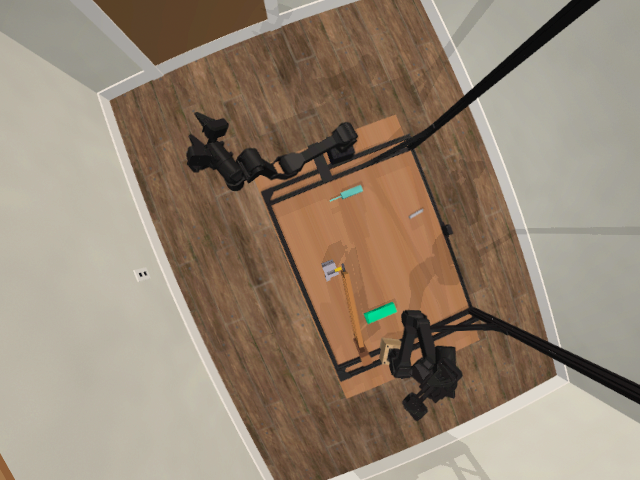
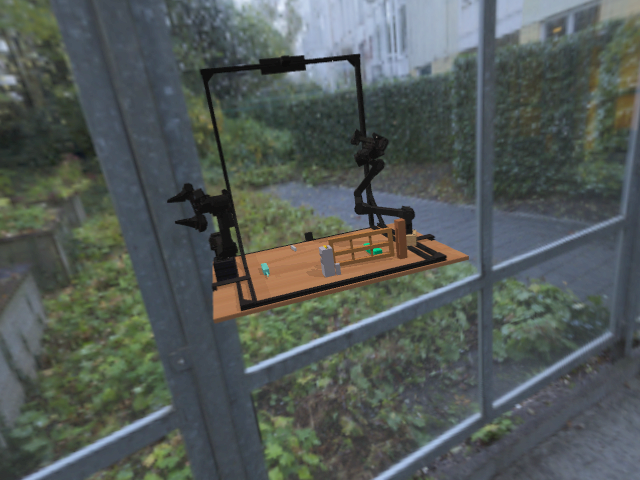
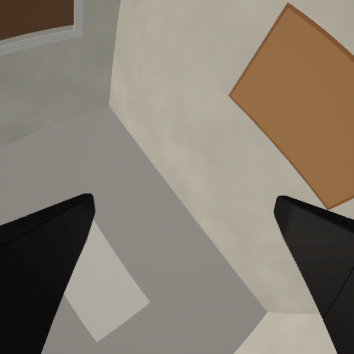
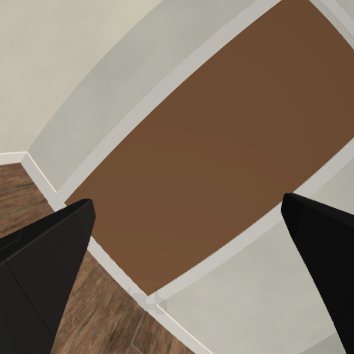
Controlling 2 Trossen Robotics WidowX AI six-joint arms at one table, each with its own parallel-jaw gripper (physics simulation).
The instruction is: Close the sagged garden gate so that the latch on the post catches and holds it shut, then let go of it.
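Frame: origin at the left arm's base, x back, y right, z up, level; centimetres.
Seen in the pictures: left gripper, fingertip midpoint: (image 1: 416, 396) (image 2: 364, 131) (image 3: 186, 204); right gripper, fingertip midpoint: (image 1: 192, 124) (image 2: 170, 211) (image 4: 189, 205); left arm's base, link origin: (image 1: 394, 355) (image 2: 406, 232); right arm's base, link origin: (image 1: 340, 144).
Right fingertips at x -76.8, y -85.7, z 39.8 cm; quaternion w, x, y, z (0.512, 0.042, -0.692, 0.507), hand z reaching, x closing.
Pixels of each thing's middle, then the offset from my right fingertips to it. "*": a spot on its surface instead.
- brown hinge post, surface spot: (image 1: 364, 356) * dx +73.2, dy +68.2, dz -27.9 cm
- grey latch post, surface spot: (image 1: 328, 270) * dx +40.7, dy +48.4, dz -33.6 cm
- yellow latch piece, surface spot: (image 1: 338, 269) (image 2: 324, 246) * dx +39.7, dy +52.5, dz -34.0 cm
- green block, body centre: (image 1: 379, 312) (image 2: 372, 249) dx +58.9, dy +77.0, dz -45.9 cm
- teal-handled tool, body centre: (image 1: 345, 194) (image 2: 266, 270) dx +6.3, dy +51.8, dz -46.2 cm
- small grey bar, body centre: (image 1: 416, 213) (image 2: 293, 248) dx +9.6, dy +86.9, dz -46.7 cm
The orange-brown slatted gate (image 1: 353, 310) (image 2: 391, 243) stands upright between the brown hinge post (image 1: 364, 356) (image 2: 400, 239) and the grey latch post (image 1: 328, 270) (image 2: 326, 261). Its free end is beside the grey post, where a yellow latch piece (image 1: 338, 269) (image 2: 325, 246) shows. Whether the latch has caught is too small to tell. My left gripper (image 2: 355, 147) (image 3: 186, 204) is open and empty, raised high above the table near the hinge-post end. My right gripper (image 1: 194, 125) (image 2: 173, 211) (image 4: 189, 205) is open and empty, out beyond the table's edge. Neither touches the gate.
A green block (image 1: 380, 312) (image 2: 377, 251) lies near the gate. A tan wooden piece (image 1: 388, 351) (image 2: 412, 238) is by the left arm's base. A teal-handled tool (image 1: 352, 192) (image 2: 265, 268) and a small grey bar (image 1: 416, 213) (image 2: 293, 248) lie farther off. A black frame borders the table.
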